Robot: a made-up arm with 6 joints. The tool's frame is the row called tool. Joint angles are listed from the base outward. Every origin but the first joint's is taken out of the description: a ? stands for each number. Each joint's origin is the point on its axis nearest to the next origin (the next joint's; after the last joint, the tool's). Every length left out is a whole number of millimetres.
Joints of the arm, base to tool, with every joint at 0 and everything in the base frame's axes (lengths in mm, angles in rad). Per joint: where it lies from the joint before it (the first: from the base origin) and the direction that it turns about. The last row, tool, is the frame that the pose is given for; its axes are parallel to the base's.
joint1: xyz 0 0 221 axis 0 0 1
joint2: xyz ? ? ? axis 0 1 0
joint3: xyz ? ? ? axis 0 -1 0
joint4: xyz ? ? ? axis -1 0 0
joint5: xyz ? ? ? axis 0 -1 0
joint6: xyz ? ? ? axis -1 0 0
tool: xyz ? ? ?
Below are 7 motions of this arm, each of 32 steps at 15 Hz.
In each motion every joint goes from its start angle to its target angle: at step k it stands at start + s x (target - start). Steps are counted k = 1, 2, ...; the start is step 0. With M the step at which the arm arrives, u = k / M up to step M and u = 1 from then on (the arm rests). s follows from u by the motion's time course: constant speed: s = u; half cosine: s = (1 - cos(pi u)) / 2; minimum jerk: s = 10 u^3 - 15 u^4 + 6 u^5.
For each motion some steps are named. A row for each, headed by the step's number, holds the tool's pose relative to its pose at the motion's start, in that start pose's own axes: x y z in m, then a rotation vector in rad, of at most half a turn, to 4 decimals.
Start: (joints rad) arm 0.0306 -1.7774 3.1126 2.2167 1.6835 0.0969
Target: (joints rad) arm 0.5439 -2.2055 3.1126 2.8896 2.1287 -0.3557
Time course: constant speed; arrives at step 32
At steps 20, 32:
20: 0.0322 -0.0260 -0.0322 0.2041 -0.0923 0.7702
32: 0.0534 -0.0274 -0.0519 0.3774 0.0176 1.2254

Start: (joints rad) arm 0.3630 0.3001 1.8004 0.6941 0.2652 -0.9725
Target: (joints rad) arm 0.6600 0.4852 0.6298 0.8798 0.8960 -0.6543
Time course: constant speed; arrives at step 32
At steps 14, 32:
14: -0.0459 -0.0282 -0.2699 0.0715 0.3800 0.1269
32: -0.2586 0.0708 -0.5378 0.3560 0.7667 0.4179

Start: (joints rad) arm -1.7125 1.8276 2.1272 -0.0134 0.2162 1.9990
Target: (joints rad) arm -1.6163 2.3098 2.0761 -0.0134 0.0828 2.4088
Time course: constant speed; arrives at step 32
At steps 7, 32:
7: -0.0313 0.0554 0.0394 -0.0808 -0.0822 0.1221
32: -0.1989 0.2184 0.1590 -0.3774 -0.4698 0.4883

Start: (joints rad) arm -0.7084 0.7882 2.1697 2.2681 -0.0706 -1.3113
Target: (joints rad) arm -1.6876 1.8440 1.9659 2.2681 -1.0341 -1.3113
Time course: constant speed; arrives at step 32
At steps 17, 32:
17: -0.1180 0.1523 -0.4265 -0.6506 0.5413 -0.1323
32: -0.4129 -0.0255 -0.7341 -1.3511 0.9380 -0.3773

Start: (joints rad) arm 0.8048 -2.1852 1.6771 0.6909 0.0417 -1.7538
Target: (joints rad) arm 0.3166 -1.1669 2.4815 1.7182 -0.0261 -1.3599
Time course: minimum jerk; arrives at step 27
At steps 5, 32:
5: 0.0019 -0.0029 -0.0205 -0.0511 0.0208 -0.0031
32: -0.1768 0.0368 -0.4580 -1.1118 0.3581 0.2525

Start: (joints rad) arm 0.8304 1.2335 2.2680 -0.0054 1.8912 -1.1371
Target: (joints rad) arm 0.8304 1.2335 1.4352 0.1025 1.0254 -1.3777
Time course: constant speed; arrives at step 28
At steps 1, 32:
1: -0.0105 0.0033 0.0016 0.0096 0.0286 -0.0536
32: -0.2301 0.1801 0.0840 0.2111 0.6351 -1.5827

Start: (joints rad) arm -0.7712 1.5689 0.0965 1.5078 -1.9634 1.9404
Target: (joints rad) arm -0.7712 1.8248 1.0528 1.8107 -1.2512 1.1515
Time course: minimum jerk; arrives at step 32
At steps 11, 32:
11: -0.0082 0.0432 -0.0453 0.3490 0.0616 -0.1544
32: -0.0091 0.2168 -0.1182 1.4785 0.2734 -0.6700

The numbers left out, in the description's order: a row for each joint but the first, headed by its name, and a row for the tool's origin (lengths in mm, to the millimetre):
joint2: 0 0 0
joint3: 0 0 280
joint4: 399 0 0
joint5: 0 -191 0
joint6: 0 0 0
tool: 0 0 0

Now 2 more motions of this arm.
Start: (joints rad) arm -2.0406 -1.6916 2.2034 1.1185 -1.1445 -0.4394
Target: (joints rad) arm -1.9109 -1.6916 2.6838 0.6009 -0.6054 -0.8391
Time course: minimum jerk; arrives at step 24
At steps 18, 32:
18: -0.0011 -0.1802 -0.0354 0.8723 -0.5477 0.4525
32: -0.0034 -0.1971 -0.0413 0.9636 -0.6209 0.5148

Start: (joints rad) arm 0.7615 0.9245 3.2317 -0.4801 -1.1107 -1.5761
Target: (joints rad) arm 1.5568 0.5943 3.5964 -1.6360 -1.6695 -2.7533
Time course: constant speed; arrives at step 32
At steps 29, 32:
29: -0.0540 0.1201 -0.0978 0.9753 1.4463 -0.2534
32: -0.0814 0.1342 -0.1001 0.9525 1.5577 -0.3197

